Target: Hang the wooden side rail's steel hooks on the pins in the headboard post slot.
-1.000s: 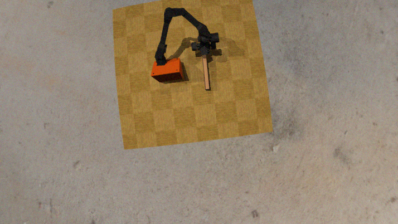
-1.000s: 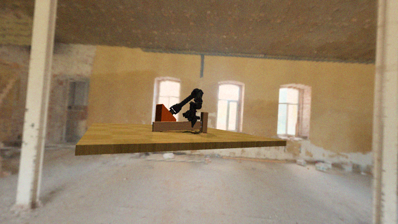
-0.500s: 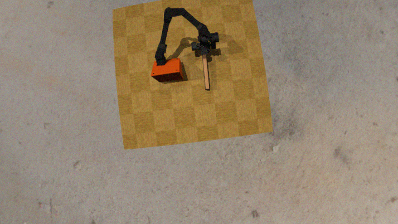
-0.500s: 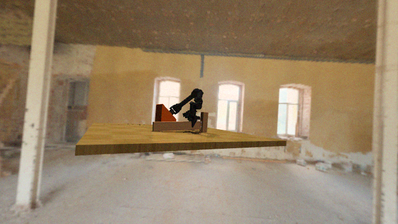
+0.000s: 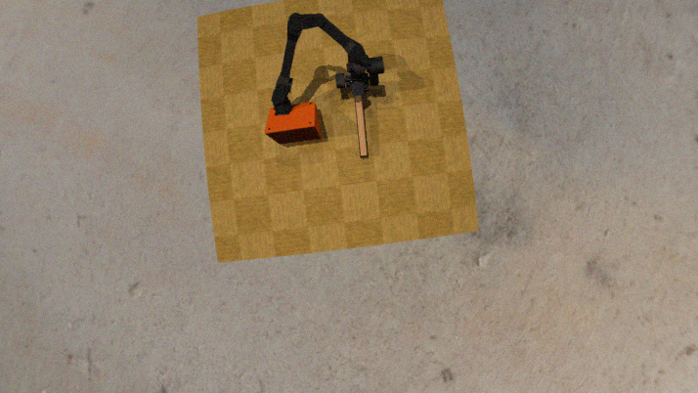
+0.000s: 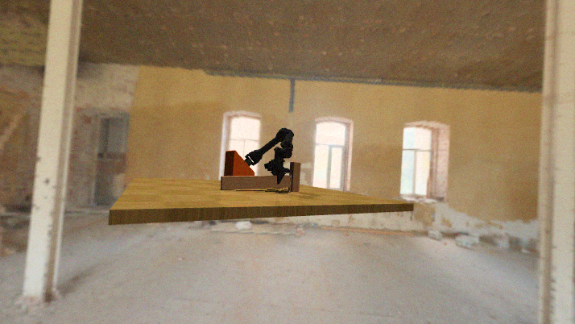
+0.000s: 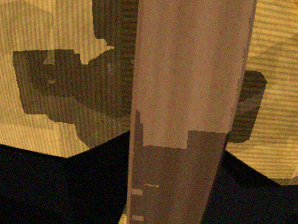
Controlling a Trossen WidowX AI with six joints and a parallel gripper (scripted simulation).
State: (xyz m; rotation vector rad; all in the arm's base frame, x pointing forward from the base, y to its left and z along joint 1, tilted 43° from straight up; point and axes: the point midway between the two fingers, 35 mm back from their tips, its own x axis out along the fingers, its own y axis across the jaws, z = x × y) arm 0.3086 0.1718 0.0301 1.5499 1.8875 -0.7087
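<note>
My gripper tip is 1 cm past the headboard post, 11 cm to the right of it and 4 cm below it.
</note>
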